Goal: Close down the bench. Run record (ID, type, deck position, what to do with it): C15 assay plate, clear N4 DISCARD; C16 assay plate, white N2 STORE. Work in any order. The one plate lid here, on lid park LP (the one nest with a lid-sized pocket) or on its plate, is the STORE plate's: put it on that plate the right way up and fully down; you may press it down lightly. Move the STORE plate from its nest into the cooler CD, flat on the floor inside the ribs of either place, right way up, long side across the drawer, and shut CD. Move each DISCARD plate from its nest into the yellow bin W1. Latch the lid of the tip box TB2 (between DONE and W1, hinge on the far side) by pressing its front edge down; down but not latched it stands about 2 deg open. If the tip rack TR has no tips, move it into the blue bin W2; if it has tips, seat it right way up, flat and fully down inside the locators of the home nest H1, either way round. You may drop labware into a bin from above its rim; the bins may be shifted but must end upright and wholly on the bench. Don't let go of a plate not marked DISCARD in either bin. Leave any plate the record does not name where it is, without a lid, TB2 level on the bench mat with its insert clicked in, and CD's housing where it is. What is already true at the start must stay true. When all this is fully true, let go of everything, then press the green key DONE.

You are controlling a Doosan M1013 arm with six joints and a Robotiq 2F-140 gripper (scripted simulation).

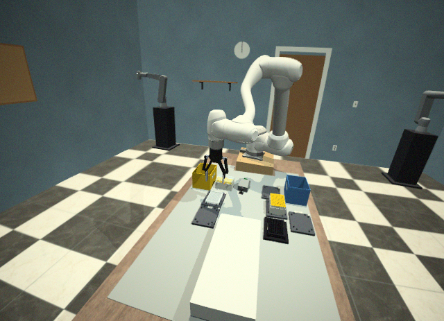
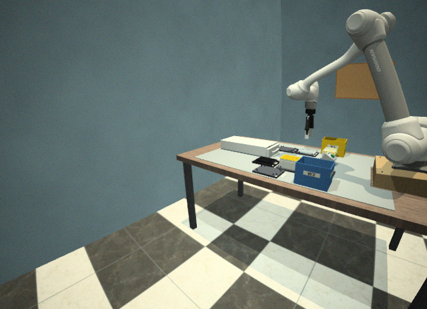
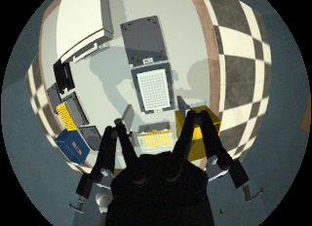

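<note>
Right now the clear plate is 140 mm below my hand. From my hand the other things lie so: tip box TB2: 180 mm behind, 10 mm to the left, 110 mm below; then yellow bin W1: 170 mm behind, 140 mm to the right, 120 mm below; then grey nest: 170 mm ahead, 20 mm to the left, 150 mm below.
</note>
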